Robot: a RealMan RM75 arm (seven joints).
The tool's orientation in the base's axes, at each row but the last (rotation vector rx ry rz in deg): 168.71, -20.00, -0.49; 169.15, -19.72, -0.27; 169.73, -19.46, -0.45; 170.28, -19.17, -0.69; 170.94, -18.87, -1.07; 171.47, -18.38, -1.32; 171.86, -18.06, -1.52; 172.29, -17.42, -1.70; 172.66, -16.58, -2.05
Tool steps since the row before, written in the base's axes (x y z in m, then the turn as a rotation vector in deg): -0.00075, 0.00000, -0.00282, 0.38, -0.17, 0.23; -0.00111, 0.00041, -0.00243, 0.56, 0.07, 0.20; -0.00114, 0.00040, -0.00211, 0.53, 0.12, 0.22; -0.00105, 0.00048, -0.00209, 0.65, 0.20, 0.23; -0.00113, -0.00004, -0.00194, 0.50, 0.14, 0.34; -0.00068, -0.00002, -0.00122, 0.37, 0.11, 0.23; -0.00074, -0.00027, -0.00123, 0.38, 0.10, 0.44; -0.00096, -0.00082, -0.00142, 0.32, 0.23, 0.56; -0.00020, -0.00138, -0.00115, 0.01, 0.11, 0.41
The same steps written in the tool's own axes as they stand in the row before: -0.00077, -0.00032, 0.00280, 0.41, 0.11, -0.21; -0.00121, -0.00055, 0.00235, 0.53, -0.16, -0.22; -0.00123, -0.00046, 0.00205, 0.49, -0.20, -0.25; -0.00115, -0.00055, 0.00202, 0.59, -0.30, -0.27; -0.00110, 0.00001, 0.00196, 0.46, -0.20, -0.37; -0.00066, 0.00000, 0.00123, 0.34, -0.15, -0.25; -0.00066, 0.00026, 0.00128, 0.35, -0.12, -0.46; -0.00077, 0.00082, 0.00154, 0.26, -0.22, -0.59; 0.00008, 0.00125, 0.00130, -0.02, -0.06, -0.42
